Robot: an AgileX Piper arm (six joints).
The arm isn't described. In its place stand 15 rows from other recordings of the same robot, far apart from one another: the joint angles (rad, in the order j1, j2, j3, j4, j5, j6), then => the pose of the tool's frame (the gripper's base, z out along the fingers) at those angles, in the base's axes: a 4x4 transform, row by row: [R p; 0 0 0 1], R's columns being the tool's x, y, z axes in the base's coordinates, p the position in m.
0.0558, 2.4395, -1.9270, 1.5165, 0.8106, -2.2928 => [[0.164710 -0.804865 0.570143 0.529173], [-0.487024 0.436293 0.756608 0.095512], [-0.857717 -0.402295 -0.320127 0.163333], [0 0 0 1]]
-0.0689, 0.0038, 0.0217, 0.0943, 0.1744, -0.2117 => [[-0.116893 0.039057 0.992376 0.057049], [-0.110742 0.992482 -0.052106 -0.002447], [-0.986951 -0.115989 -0.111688 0.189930], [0 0 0 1]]
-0.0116, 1.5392, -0.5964, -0.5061, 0.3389, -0.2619 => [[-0.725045 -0.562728 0.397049 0.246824], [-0.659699 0.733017 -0.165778 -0.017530], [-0.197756 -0.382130 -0.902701 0.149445], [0 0 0 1]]
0.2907, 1.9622, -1.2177, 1.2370, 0.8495, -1.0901 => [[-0.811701 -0.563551 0.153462 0.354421], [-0.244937 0.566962 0.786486 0.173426], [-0.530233 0.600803 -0.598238 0.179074], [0 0 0 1]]
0.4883, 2.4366, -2.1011, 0.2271, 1.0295, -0.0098 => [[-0.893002 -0.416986 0.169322 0.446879], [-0.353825 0.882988 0.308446 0.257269], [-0.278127 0.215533 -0.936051 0.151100], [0 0 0 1]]
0.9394, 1.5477, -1.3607, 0.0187, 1.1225, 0.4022 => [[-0.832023 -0.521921 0.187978 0.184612], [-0.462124 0.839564 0.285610 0.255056], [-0.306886 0.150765 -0.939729 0.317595], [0 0 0 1]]
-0.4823, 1.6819, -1.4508, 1.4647, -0.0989, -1.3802 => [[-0.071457 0.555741 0.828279 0.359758], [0.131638 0.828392 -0.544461 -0.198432], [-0.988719 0.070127 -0.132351 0.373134], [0 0 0 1]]
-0.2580, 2.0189, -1.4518, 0.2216, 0.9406, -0.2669 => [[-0.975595 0.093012 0.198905 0.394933], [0.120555 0.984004 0.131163 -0.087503], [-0.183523 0.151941 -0.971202 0.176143], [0 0 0 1]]
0.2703, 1.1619, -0.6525, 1.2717, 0.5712, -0.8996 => [[-0.723841 -0.431160 0.538660 0.204067], [0.078808 0.723930 0.685357 0.105329], [-0.685451 0.538541 -0.490031 0.270187], [0 0 0 1]]
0.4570, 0.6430, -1.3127, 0.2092, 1.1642, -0.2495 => [[-0.246561 -0.640317 0.727462 0.034197], [-0.301703 0.764050 0.570265 0.036158], [-0.920968 -0.078873 -0.381571 0.476675], [0 0 0 1]]
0.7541, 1.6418, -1.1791, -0.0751, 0.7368, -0.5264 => [[-0.178663 -0.916614 0.357630 0.251134], [-0.921091 0.283612 0.266750 0.229593], [-0.345935 -0.281751 -0.894955 0.249003], [0 0 0 1]]
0.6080, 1.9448, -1.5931, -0.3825, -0.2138, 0.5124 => [[-0.140534 -0.620874 0.771211 0.387743], [0.069037 0.770900 0.633204 0.278628], [-0.987666 0.142229 -0.065474 0.321481], [0 0 0 1]]
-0.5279, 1.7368, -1.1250, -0.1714, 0.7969, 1.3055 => [[0.173676 0.972332 0.156226 0.284427], [0.963267 -0.134732 -0.232303 -0.178699], [-0.204827 0.190833 -0.960015 0.201214], [0 0 0 1]]
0.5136, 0.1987, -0.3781, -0.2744, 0.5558, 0.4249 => [[-0.299235 -0.315453 0.900526 0.053098], [0.046009 0.937903 0.343834 0.015015], [-0.953069 0.144320 -0.266140 0.279652], [0 0 0 1]]
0.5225, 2.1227, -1.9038, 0.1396, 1.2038, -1.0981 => [[0.031071 -0.989911 0.138245 0.387300], [-0.973309 0.001499 0.229492 0.236679], [-0.227384 -0.141686 -0.963443 0.244419], [0 0 0 1]]
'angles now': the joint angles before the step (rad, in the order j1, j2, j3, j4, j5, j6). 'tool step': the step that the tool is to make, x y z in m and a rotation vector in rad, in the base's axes. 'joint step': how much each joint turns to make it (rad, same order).
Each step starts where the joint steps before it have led.
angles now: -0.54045, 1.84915, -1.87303, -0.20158, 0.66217, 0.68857
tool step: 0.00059, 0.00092, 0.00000, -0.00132, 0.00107, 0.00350
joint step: 0.00249, 0.00002, -0.00004, 0.00000, 0.00001, -0.00198
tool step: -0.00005, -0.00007, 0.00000, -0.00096, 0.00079, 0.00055
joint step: -0.00020, -0.00002, 0.00002, 0.00001, 0.00000, -0.00146
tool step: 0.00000, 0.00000, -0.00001, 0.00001, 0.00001, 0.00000
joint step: 0.00000, 0.00000, 0.00004, 0.00000, -0.00002, 0.00001
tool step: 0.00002, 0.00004, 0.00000, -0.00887, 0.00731, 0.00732
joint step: 0.00002, -0.00001, -0.00001, 0.00067, 0.00001, -0.01414
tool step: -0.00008, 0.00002, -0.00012, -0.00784, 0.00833, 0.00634
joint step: 0.00000, -0.00002, 0.00003, 0.00001, 0.00156, -0.01299
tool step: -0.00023, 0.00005, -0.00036, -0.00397, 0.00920, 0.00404
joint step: -0.00002, 0.00003, -0.00005, 0.00002, 0.00478, -0.00972
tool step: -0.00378, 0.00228, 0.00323, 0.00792, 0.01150, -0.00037
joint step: 0.00002, -0.01198, 0.00000, 0.00654, 0.02551, -0.00732
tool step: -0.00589, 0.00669, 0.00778, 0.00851, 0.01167, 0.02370
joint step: 0.00244, -0.02515, 0.00003, 0.03608, 0.03523, -0.04208
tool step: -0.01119, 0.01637, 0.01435, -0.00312, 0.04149, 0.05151
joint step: 0.01708, -0.05049, 0.00214, 0.03375, 0.07650, -0.07091
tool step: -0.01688, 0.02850, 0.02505, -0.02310, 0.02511, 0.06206
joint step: 0.04415, -0.08026, 0.00001, 0.00443, 0.08759, -0.04785
